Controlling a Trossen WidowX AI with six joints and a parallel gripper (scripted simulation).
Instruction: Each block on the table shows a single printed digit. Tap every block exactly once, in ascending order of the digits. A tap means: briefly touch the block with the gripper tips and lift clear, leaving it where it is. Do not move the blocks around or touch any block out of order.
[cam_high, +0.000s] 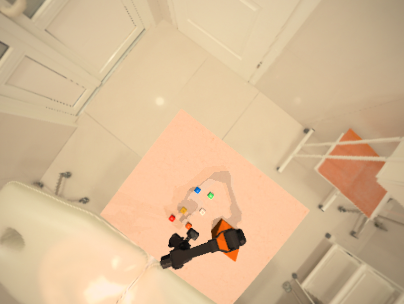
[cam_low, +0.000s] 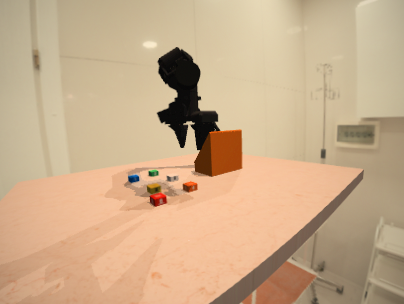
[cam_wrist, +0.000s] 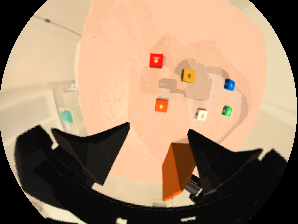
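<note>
The white block is 140 mm to the right of my gripper tip and 110 mm below it. From my gripper tip the other things lie so: orange block 110 mm below, 10 mm to the right; then red block 120 mm ahead, 110 mm below, 20 mm to the left; then yellow block 110 mm below, 90 mm ahead, 70 mm to the right.
</note>
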